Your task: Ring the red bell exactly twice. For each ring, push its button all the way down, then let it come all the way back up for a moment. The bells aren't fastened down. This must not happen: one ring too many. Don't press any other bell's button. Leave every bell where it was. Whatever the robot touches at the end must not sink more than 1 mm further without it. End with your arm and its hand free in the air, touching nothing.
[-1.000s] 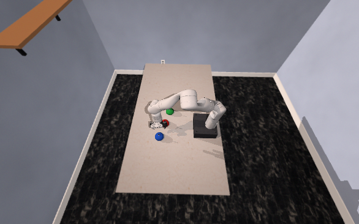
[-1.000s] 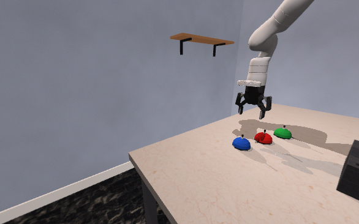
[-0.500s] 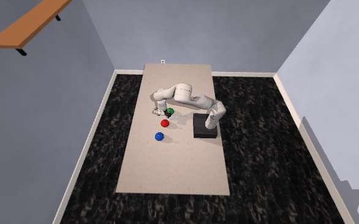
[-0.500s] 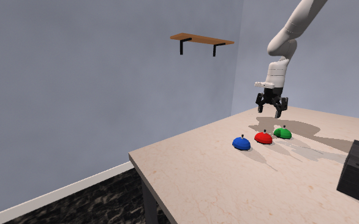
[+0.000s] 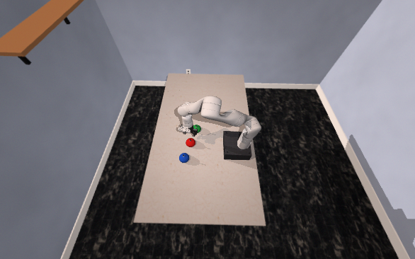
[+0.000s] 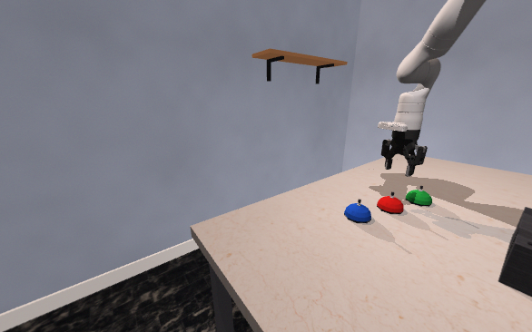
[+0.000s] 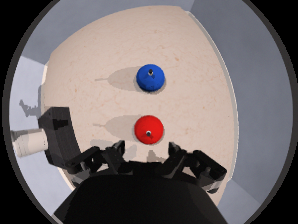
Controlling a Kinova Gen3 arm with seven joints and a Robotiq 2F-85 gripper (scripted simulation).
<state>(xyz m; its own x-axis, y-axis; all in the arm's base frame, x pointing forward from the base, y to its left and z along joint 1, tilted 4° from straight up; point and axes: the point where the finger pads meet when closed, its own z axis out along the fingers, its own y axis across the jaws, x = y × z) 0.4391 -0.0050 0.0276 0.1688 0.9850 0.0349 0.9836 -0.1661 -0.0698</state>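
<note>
The red bell lies 110 mm below my hand. Round my hand: blue bell 150 mm to the left, 110 mm below, 30 mm ahead; then green bell 150 mm to the right, 110 mm below, 20 mm behind.
</note>
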